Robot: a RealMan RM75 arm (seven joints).
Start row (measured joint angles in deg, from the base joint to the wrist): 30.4 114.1 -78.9 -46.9 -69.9 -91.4 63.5
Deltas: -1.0 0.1 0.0 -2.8 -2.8 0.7 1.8; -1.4 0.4 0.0 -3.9 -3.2 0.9 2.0; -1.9 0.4 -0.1 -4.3 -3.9 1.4 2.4; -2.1 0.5 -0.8 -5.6 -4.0 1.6 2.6; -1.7 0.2 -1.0 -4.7 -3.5 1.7 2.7; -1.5 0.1 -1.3 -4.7 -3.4 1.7 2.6; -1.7 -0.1 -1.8 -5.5 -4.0 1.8 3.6; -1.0 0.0 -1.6 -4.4 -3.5 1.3 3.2; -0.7 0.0 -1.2 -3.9 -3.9 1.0 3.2; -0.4 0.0 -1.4 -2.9 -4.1 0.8 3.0; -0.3 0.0 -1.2 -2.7 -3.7 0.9 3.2; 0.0 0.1 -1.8 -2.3 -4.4 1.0 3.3; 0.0 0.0 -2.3 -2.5 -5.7 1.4 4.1; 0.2 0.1 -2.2 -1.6 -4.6 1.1 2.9; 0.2 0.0 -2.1 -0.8 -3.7 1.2 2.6; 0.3 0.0 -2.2 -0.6 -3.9 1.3 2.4; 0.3 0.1 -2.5 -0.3 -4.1 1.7 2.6; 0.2 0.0 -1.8 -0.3 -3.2 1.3 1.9; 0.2 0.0 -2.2 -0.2 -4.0 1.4 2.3; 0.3 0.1 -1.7 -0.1 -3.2 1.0 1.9; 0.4 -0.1 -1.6 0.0 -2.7 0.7 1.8; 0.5 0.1 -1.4 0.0 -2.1 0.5 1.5
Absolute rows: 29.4 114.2 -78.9 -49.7 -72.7 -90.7 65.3; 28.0 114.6 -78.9 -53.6 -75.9 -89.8 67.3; 26.1 115.0 -79.0 -57.9 -79.8 -88.4 69.7; 24.0 115.5 -79.8 -63.5 -83.8 -86.8 72.3; 22.3 115.7 -80.8 -68.2 -87.3 -85.1 75.0; 20.8 115.8 -82.1 -72.9 -90.7 -83.4 77.6; 19.1 115.7 -83.9 -78.4 -94.7 -81.6 81.2; 18.1 115.7 -85.5 -82.8 -98.2 -80.3 84.4; 17.4 115.7 -86.7 -86.7 -102.1 -79.3 87.6; 17.0 115.7 -88.1 -89.6 -106.2 -78.5 90.6; 16.7 115.7 -89.3 -92.3 -109.9 -77.6 93.8; 16.7 115.8 -91.1 -94.6 -114.3 -76.6 97.1; 16.7 115.8 -93.4 -97.1 -120.0 -75.2 101.2; 16.9 115.9 -95.6 -98.7 -124.6 -74.1 104.1; 17.1 115.9 -97.7 -99.5 -128.3 -72.9 106.7; 17.4 115.9 -99.9 -100.1 -132.2 -71.6 109.1; 17.7 116.0 -102.4 -100.4 -136.3 -69.9 111.7; 17.9 116.0 -104.2 -100.7 -139.5 -68.6 113.6; 18.1 116.0 -106.4 -100.9 -143.5 -67.2 115.9; 18.4 116.1 -108.1 -101.0 -146.7 -66.2 117.8; 18.8 116.0 -109.7 -101.0 -149.4 -65.5 119.6; 19.3 116.1 -111.1 -101.0 -151.5 -65.0 121.1
